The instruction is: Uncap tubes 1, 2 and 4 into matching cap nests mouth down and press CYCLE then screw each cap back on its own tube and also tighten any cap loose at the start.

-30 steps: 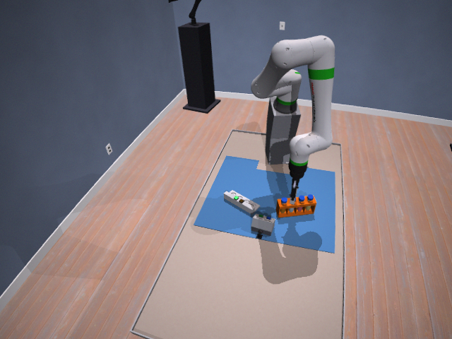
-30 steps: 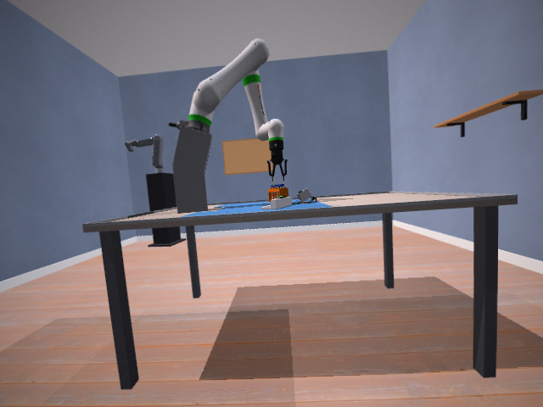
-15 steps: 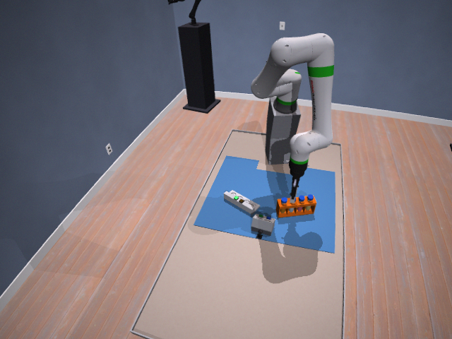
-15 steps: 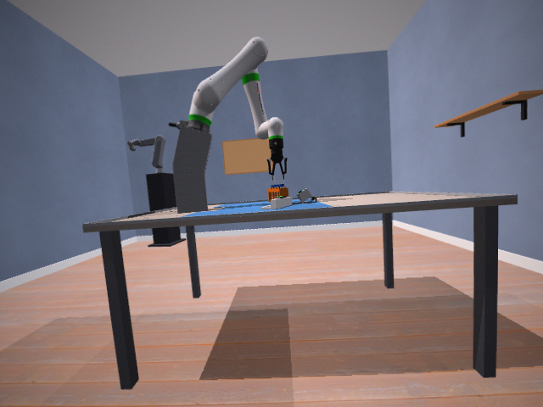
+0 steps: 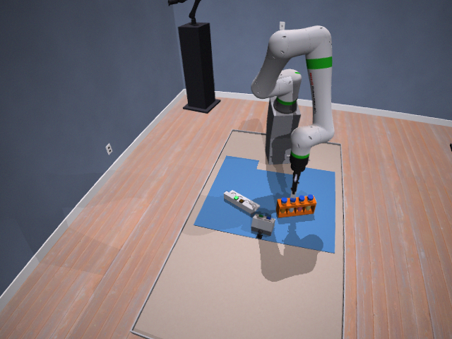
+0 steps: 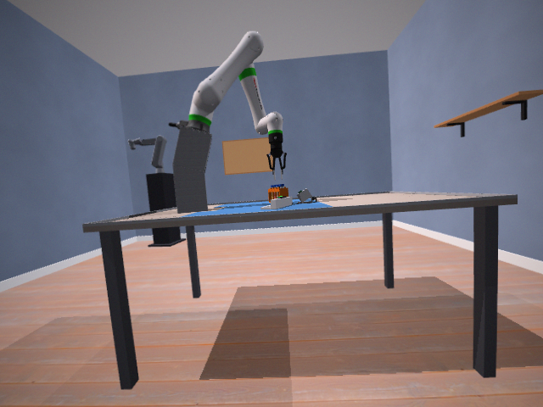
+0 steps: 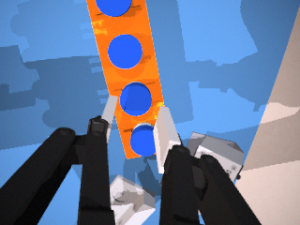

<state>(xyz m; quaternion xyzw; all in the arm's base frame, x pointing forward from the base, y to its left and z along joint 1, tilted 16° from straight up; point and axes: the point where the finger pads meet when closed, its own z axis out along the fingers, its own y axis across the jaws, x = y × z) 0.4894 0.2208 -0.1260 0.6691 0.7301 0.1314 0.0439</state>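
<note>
Right now my hand is 140 mm to the left of the green key, 140 mm short of it and 120 mm above it. Round my hand: small sloping desk: 160 mm ahead, 130 mm below, 110 mm to the right; blue key: 140 mm ahead, 120 mm below, 90 mm to the right.
</note>
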